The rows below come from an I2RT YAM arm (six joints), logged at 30 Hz.
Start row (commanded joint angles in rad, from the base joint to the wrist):
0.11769 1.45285 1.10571 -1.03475 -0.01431 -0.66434
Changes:
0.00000 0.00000 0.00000 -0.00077 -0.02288 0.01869
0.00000 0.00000 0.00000 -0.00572 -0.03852 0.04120
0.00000 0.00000 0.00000 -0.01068 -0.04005 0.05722
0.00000 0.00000 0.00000 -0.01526 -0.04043 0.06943
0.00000 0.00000 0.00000 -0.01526 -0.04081 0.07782
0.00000 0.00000 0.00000 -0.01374 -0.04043 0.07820
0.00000 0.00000 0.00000 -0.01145 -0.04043 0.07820
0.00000 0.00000 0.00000 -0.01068 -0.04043 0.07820
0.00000 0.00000 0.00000 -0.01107 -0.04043 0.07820
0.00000 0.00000 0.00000 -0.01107 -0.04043 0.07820
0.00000 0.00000 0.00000 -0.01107 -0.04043 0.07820
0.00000 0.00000 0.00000 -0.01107 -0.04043 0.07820
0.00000 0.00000 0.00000 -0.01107 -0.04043 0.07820
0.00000 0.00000 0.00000 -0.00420 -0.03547 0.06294
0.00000 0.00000 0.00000 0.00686 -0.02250 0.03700
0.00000 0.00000 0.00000 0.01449 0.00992 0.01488
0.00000 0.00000 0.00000 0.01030 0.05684 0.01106
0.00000 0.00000 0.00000 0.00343 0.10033 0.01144
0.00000 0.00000 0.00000 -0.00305 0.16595 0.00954
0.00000 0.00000 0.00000 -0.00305 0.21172 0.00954
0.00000 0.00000 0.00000 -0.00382 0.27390 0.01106
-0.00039 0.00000 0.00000 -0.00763 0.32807 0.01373
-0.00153 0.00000 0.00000 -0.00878 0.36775 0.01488
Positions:
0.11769 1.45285 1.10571 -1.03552 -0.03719 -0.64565
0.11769 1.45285 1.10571 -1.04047 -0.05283 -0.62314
0.11769 1.45285 1.10571 -1.04543 -0.05436 -0.60712
0.11769 1.45285 1.10571 -1.05001 -0.05474 -0.59491
0.11769 1.45285 1.10571 -1.05001 -0.05512 -0.58652
0.11769 1.45285 1.10571 -1.04849 -0.05474 -0.58614
0.11769 1.45285 1.10571 -1.04620 -0.05474 -0.58614
0.11769 1.45285 1.10571 -1.04543 -0.05474 -0.58614
0.11769 1.45285 1.10571 -1.04582 -0.05474 -0.58614
0.11769 1.45285 1.10571 -1.04582 -0.05474 -0.58614
0.11769 1.45285 1.10571 -1.04582 -0.05474 -0.58614
0.11769 1.45285 1.10571 -1.04582 -0.05474 -0.58614
0.11769 1.45285 1.10571 -1.04582 -0.05474 -0.58614
0.11769 1.45285 1.10571 -1.03895 -0.04978 -0.60140
0.11769 1.45285 1.10571 -1.02789 -0.03681 -0.62734
0.11769 1.45285 1.10571 -1.02026 -0.00439 -0.64946
0.11769 1.45285 1.10571 -1.02445 0.04253 -0.65328
0.11769 1.45285 1.10571 -1.03132 0.08602 -0.65290
0.11769 1.45285 1.10571 -1.03780 0.15164 -0.65480
0.11769 1.45285 1.10571 -1.03780 0.19741 -0.65480
0.11769 1.45285 1.10571 -1.03857 0.25959 -0.65328
0.11730 1.45285 1.10571 -1.04238 0.31376 -0.65061
0.11616 1.45285 1.10571 -1.04353 0.35344 -0.64946

